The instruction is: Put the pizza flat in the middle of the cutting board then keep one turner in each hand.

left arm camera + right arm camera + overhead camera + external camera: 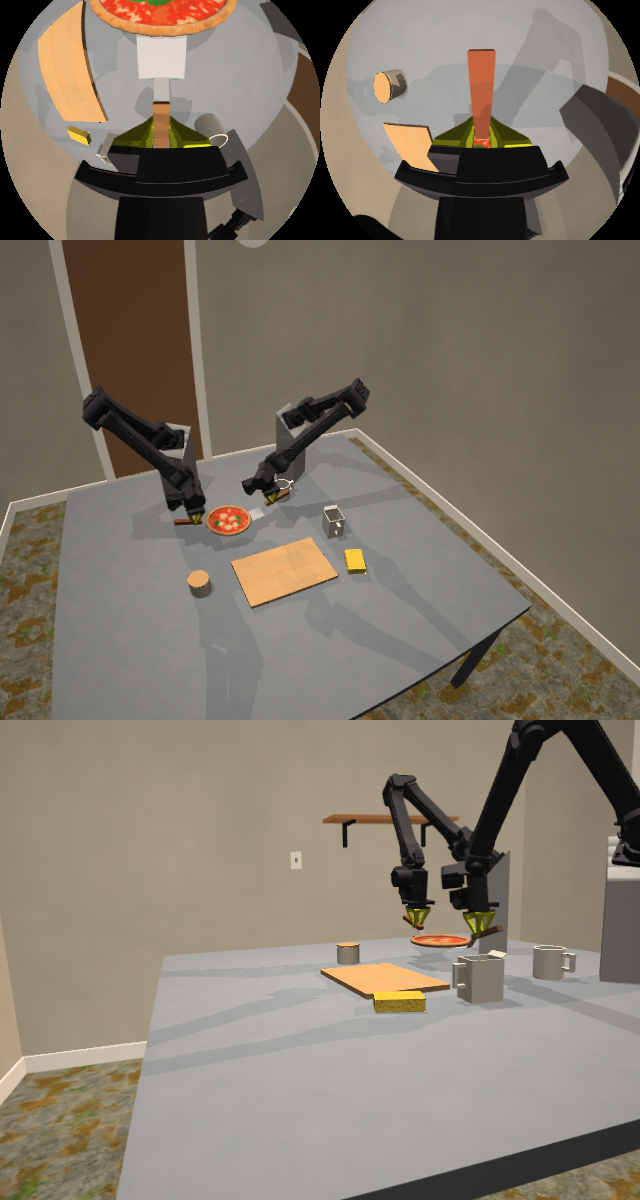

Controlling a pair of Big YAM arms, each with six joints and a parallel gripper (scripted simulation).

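My right gripper is now 1 cm past the pizza, 14 cm to the right of it and 4 cm above it. From my right hand the other things lie so: square mug (15 cm ahead, 57 cm to the left, 7 cm below); lidded canister (25 cm ahead, 4 cm to the right, 9 cm below); wooden cutting board (28 cm ahead, 28 cm to the left, 12 cm below).
Now: the yellow sponge 370 mm ahead of my left hand, 220 mm to the left of it and 110 mm below it. From my left hand the other things lie so: square mug (170 mm ahead, 230 mm to the left, 70 mm below); then wooden cutting board (300 mm ahead, 60 mm to the right, 110 mm below); then pizza (10 mm ahead, 200 mm to the right, 40 mm below).
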